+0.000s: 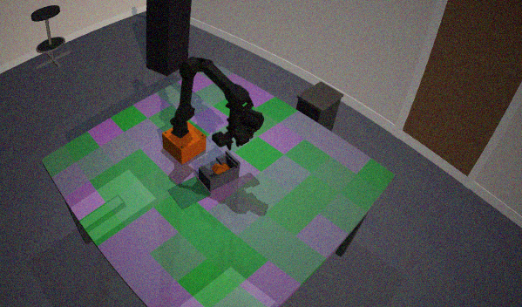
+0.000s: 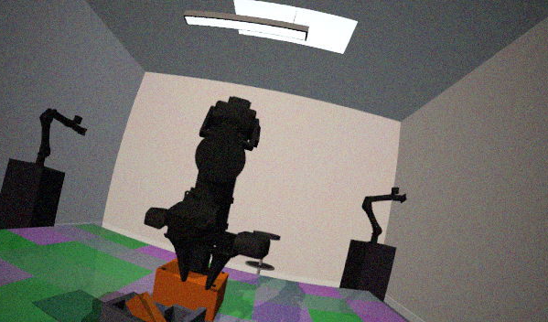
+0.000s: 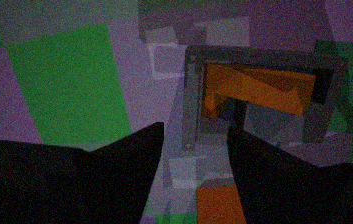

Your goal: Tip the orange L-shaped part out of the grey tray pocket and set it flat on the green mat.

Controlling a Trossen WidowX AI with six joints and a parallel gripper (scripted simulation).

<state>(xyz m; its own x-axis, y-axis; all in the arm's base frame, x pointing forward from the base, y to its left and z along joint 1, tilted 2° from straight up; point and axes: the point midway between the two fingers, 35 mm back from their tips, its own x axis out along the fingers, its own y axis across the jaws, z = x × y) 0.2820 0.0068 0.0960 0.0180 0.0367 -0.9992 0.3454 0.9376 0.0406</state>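
My gripper tip is 100 mm above the orange L-shaped part, 40 mm to the left of it and 20 mm past it.
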